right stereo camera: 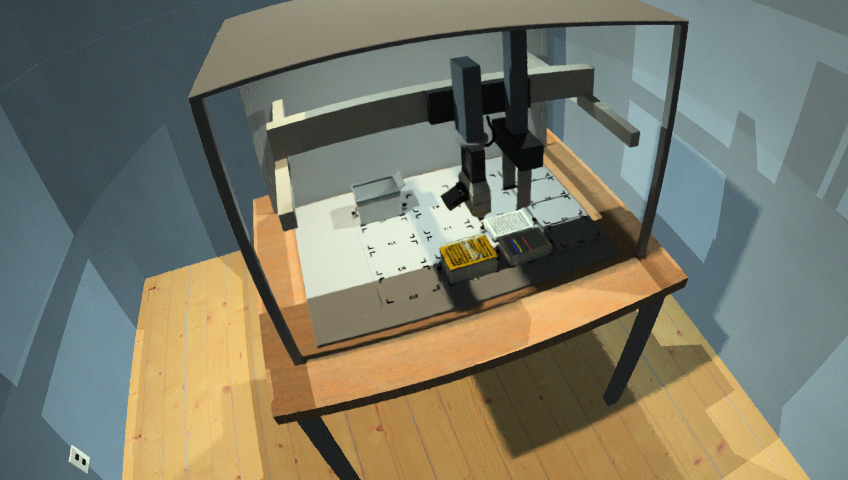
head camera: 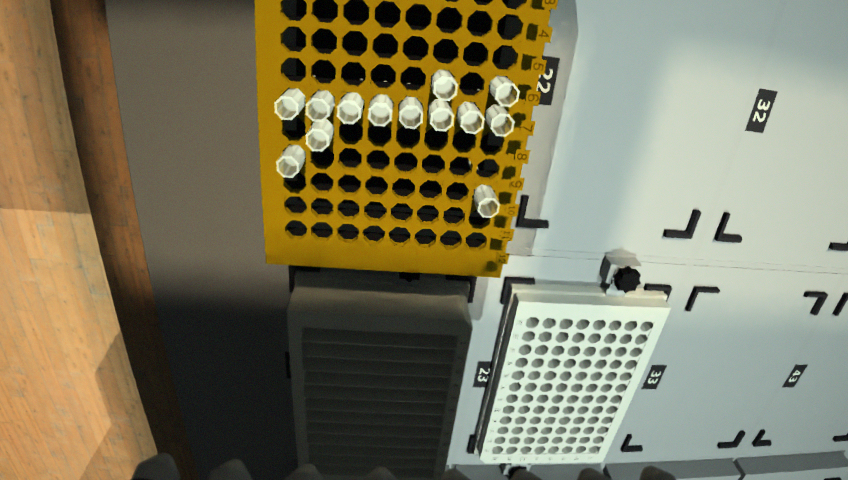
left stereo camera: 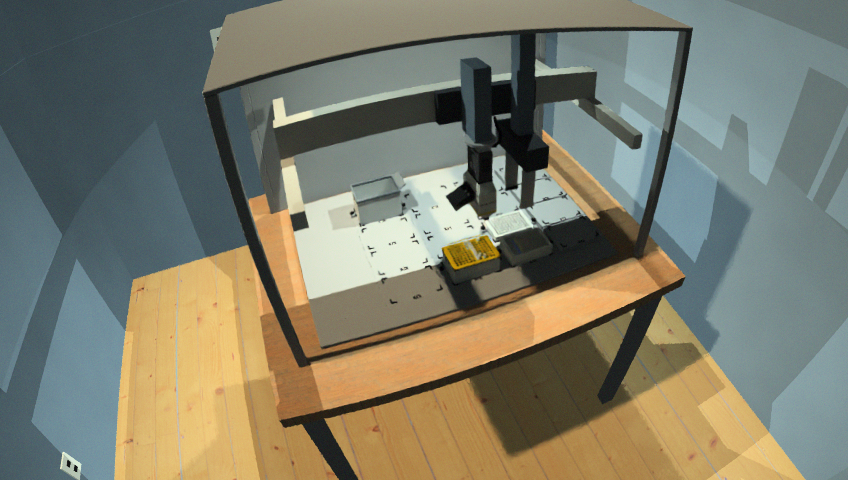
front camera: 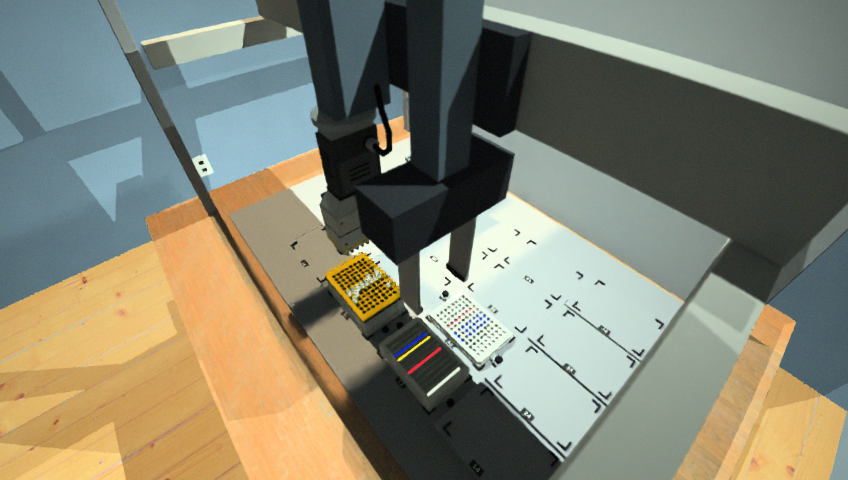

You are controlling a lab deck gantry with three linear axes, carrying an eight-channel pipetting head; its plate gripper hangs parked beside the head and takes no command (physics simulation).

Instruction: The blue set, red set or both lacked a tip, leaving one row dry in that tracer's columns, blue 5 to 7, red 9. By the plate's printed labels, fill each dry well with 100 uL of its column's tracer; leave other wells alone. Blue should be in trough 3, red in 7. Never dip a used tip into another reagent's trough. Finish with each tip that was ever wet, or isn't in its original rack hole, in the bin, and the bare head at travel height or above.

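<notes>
The pipetting head [front camera: 348, 166] [left stereo camera: 479, 163] [right stereo camera: 473, 165] hangs behind the tip rack; its lower end is partly hidden, so I cannot tell whether it carries tips. The yellow tip rack [front camera: 364, 316] [head camera: 368, 258] holds one full line of white tips and several scattered ones. The dark trough block [front camera: 416, 389] [head camera: 380, 306] shows blue, yellow, red and white strips in the front view; its troughs look dark in the head view. The white plate [front camera: 504, 339] [head camera: 589, 303] shows red and blue wells in the front view. The parked plate gripper [front camera: 436, 294] [left stereo camera: 518, 196] [right stereo camera: 515, 196] is open and empty.
A grey open bin [left stereo camera: 377, 205] [right stereo camera: 377, 205] stands at the back left of the deck in the stereo views. Black clamp knobs [head camera: 626, 278] and corner brackets [head camera: 730, 228] stand on the deck. A gantry beam [left stereo camera: 368, 124] [right stereo camera: 363, 124] spans the back.
</notes>
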